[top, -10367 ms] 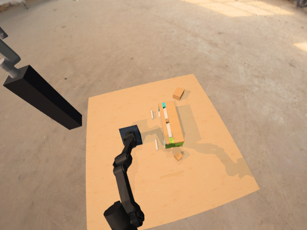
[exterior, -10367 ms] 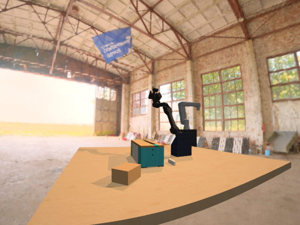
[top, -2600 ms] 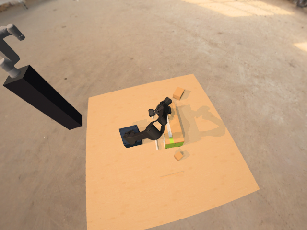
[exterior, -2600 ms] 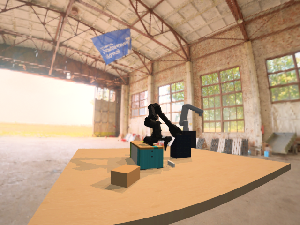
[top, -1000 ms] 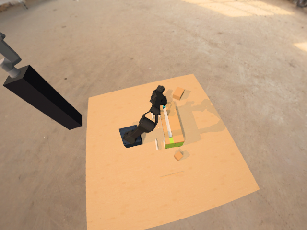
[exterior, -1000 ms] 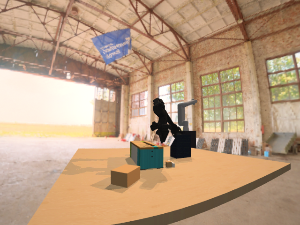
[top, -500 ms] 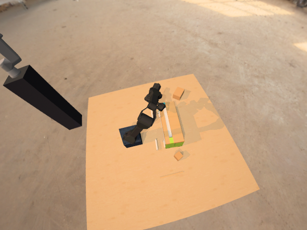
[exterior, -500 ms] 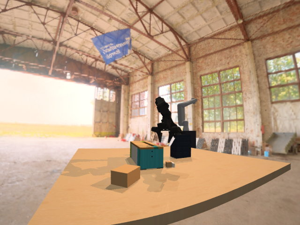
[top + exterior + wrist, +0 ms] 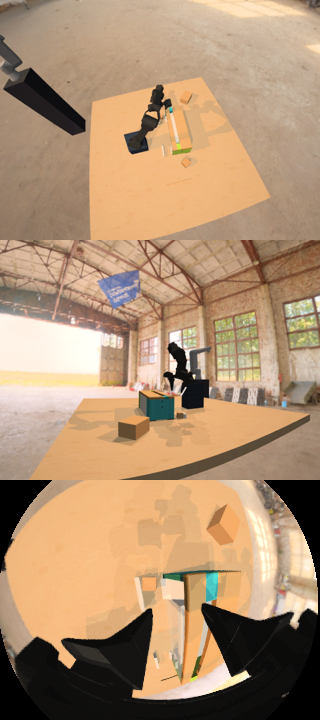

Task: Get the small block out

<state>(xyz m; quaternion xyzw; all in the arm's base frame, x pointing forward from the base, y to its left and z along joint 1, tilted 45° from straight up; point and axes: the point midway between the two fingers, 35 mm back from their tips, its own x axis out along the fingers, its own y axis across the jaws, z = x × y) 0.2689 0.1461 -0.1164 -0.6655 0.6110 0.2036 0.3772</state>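
Right now the small brown block is 1 cm behind my gripper tip, 2 cm to the left of it and 13 cm below it. Also, from my gripper tip: larger tan block (30 cm ahead, 15 cm to the left, 12 cm below); then box (3 cm ahead, 16 cm to the right, 9 cm below).
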